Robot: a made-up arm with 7 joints. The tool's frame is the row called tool. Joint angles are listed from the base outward.
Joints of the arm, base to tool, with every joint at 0 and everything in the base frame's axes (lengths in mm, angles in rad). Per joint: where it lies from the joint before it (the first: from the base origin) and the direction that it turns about. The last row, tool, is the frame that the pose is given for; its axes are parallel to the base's.
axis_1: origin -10 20 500 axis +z
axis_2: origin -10 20 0 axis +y
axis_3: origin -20 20 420 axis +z
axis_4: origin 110 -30 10 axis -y
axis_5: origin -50 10 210 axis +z
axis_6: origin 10 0 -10 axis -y
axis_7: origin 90 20 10 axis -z
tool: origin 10 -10 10
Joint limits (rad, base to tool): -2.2..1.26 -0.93..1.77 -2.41..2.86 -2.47..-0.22 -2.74..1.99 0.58..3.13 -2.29..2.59
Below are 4 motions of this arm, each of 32 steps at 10 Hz.
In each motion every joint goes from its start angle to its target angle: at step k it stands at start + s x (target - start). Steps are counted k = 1, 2, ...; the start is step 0. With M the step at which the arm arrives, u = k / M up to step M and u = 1 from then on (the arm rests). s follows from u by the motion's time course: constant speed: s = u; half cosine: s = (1 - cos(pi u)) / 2; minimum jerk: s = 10 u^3 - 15 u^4 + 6 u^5.
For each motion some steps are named. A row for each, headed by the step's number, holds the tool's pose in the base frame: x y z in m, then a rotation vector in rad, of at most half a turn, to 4 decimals.
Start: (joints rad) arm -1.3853 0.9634 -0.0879 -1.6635 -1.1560 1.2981 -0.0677
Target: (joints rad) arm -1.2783 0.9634 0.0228 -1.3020 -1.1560 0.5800 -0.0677
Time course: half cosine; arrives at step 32
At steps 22, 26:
22: 0.1107 -0.5737 0.4822 -0.1024 1.9957 -0.8586
26: 0.1189 -0.5751 0.4937 -0.0928 2.0365 -0.9139

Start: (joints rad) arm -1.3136 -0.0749 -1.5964 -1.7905 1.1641 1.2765 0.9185
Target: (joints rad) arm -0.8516 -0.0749 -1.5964 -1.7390 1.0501 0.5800 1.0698
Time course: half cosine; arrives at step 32
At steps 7, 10, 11, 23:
7: -0.3755 -0.0263 0.9104 -1.4694 0.9238 2.1158
10: -0.3689 -0.0496 0.9098 -1.5804 0.8260 2.1713
11: -0.3659 -0.0584 0.9096 -1.6225 0.7855 2.1918
23: -0.3048 -0.1571 0.9066 2.0379 -0.1072 -2.3186

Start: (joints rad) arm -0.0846 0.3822 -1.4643 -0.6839 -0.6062 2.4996 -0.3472
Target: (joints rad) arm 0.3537 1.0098 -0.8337 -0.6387 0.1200 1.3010 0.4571
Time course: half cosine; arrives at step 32
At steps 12, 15, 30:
12: 0.4164 -0.1065 1.0663 -1.4631 -0.4963 -0.5323
15: 0.4832 -0.0812 1.0203 -1.2210 -0.4963 -0.5717
30: 0.6543 0.0919 0.7493 -0.5903 0.0634 -0.6463

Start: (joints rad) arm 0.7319 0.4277 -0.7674 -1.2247 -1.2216 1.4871 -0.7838
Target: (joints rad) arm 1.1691 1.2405 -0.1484 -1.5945 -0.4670 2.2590 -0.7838
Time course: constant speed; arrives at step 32
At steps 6, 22, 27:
6: 0.4994 0.2774 0.8007 -1.3833 0.5512 0.9666
22: 0.3664 0.5295 0.4986 -0.9943 0.5207 1.8527
27: 0.2934 0.5671 0.4114 -0.8065 0.5653 2.0338

